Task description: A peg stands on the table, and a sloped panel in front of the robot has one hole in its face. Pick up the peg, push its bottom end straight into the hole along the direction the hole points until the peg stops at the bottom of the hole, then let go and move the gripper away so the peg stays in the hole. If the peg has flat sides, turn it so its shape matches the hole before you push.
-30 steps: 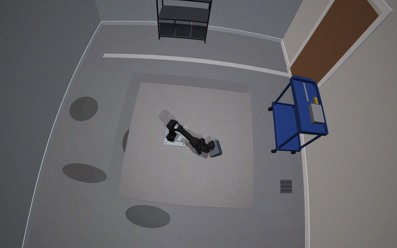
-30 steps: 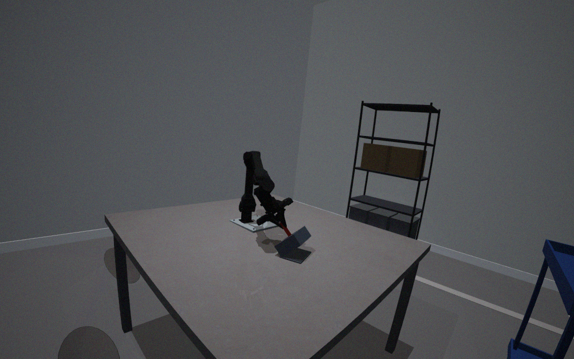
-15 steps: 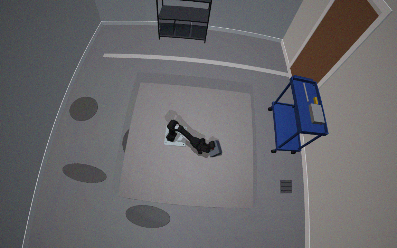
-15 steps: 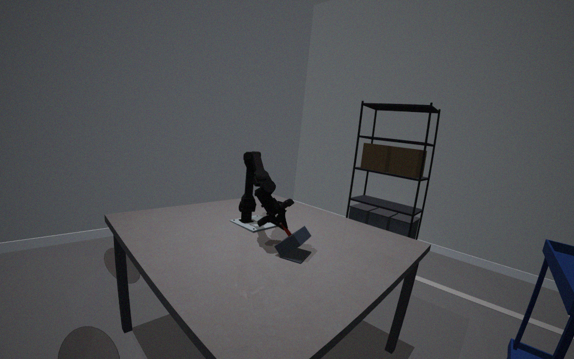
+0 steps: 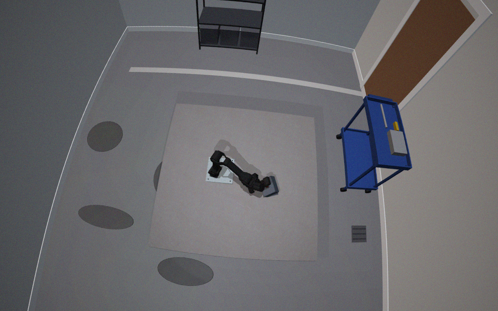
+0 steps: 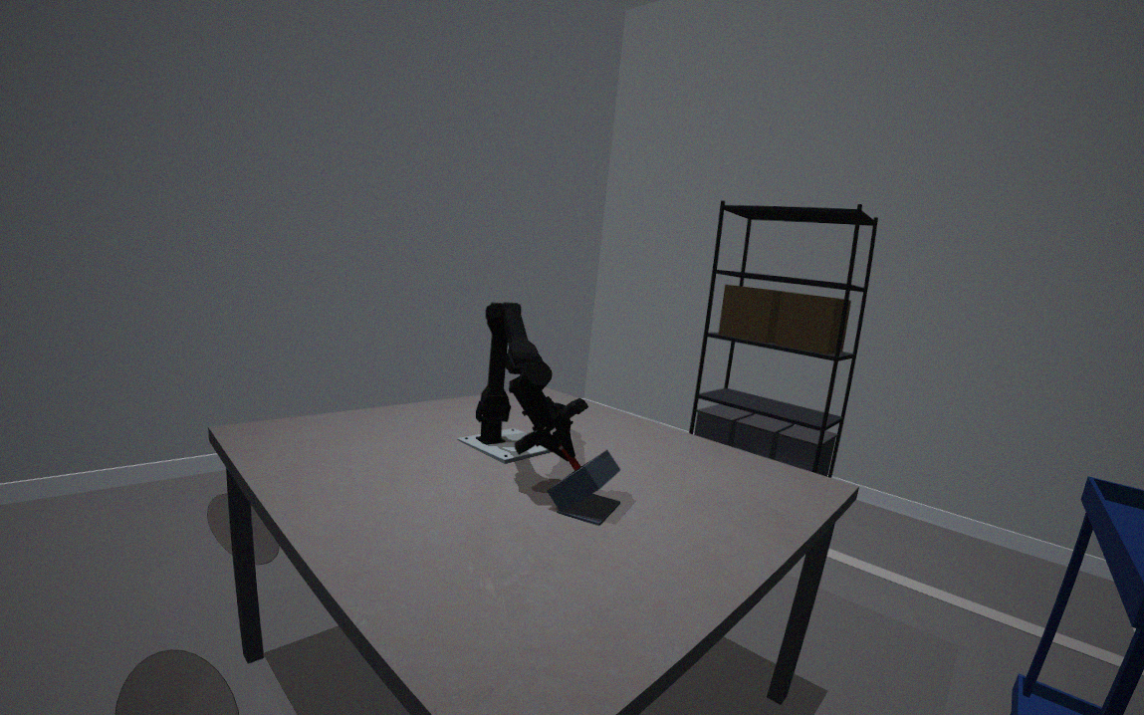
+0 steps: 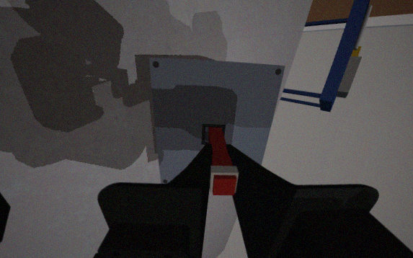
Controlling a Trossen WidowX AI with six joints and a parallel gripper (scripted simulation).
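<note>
Right now my gripper tip is 40 mm above the sloped grey panel, 30 mm short of it and 20 mm to the right of it. Also, from my gripper tip: red square peg: 10 mm to the right, 10 mm behind, 10 mm above.
</note>
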